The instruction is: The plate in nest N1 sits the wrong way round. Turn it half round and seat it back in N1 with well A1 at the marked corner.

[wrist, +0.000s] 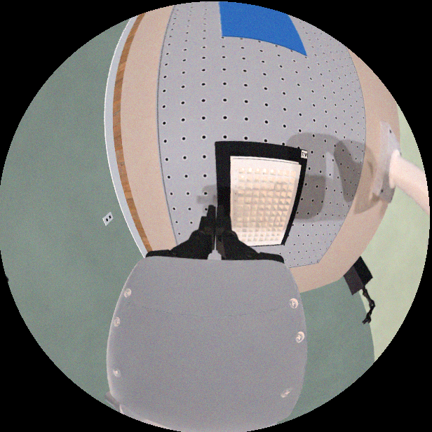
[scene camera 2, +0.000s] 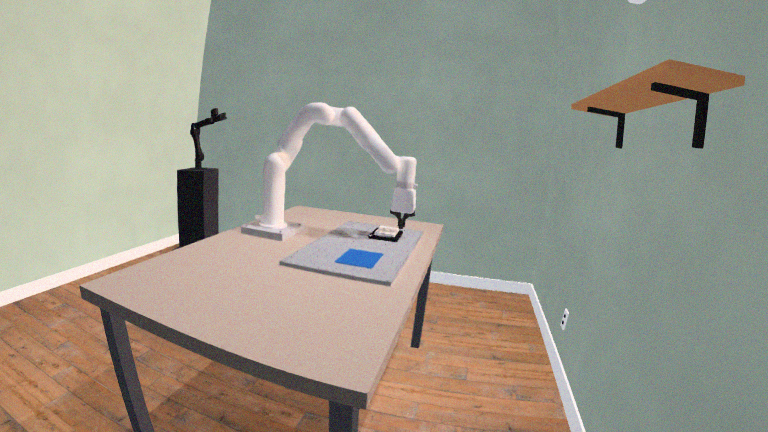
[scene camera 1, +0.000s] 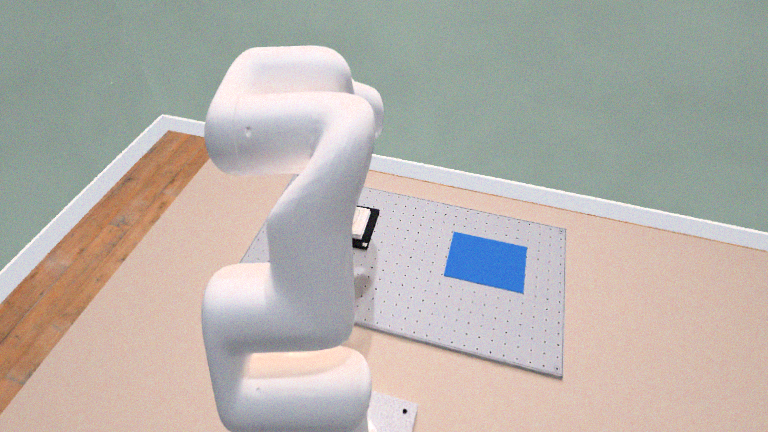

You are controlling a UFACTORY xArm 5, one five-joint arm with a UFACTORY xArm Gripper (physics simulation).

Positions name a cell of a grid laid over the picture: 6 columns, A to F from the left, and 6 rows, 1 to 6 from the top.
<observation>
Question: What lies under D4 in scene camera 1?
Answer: A flat blue rectangle.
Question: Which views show my gripper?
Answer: The wrist view and scene camera 2 only.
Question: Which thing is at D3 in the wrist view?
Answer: A white well plate.
</observation>
